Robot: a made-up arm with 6 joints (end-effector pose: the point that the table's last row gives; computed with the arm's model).
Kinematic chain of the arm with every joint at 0, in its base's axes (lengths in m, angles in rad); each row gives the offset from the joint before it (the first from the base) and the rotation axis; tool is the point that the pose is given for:
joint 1: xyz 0 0 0.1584 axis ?
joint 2: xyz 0 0.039 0 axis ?
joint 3: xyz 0 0 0.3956 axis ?
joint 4: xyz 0 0 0.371 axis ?
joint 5: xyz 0 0 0 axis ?
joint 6: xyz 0 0 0.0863 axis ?
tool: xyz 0 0 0
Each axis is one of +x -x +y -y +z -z.
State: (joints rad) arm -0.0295 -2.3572 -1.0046 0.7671 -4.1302 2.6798
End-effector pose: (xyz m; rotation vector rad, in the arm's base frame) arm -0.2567 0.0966 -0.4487 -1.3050 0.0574 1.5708
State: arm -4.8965 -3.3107 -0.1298 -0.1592 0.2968 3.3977
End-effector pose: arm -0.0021 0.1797 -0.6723 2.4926 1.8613 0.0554
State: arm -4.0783 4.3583 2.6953 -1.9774 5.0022 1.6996
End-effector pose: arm -0.0499 -0.1261 0.2824 -1.8323 -0.8730 1.8270
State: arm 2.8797 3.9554 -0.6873 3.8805 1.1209 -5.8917
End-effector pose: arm 0.2760 -0.0602 -0.5258 -1.3323 -1.6811 -0.4477
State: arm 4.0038 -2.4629 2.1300 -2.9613 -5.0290 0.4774
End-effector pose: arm 0.3143 0.3294 0.2001 -0.4238 1.6686 1.2029
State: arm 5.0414 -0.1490 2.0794 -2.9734 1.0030 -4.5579
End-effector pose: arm 0.1408 -0.3294 0.4699 0.1226 1.2469 -2.3852
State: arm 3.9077 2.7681 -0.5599 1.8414 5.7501 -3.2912
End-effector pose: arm -0.3591 -0.3410 -0.4844 -1.3053 -1.9494 0.7131
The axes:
joint 1: +z
joint 2: +y
joint 3: +y
joint 4: +z
joint 5: +y
joint 6: +z

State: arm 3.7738 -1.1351 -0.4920 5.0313 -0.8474 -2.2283
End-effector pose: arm 0.6926 0.3828 0.2810 -0.2659 1.8542 -0.4763
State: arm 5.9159 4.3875 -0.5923 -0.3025 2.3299 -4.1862
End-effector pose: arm -0.5637 0.2387 -0.1789 -0.0949 -0.2859 1.9438
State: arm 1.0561 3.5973 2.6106 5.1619 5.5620 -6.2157
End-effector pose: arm -0.1926 -0.1571 0.2359 0.0149 -0.7563 -0.0223
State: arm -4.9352 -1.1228 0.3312 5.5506 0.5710 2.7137
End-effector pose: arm -0.1508 -0.6301 0.6662 -0.3142 0.6335 -2.7244
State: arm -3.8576 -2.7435 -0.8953 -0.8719 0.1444 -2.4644
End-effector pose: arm -0.0626 0.0154 -0.6112 -0.7592 -2.6955 -0.3899
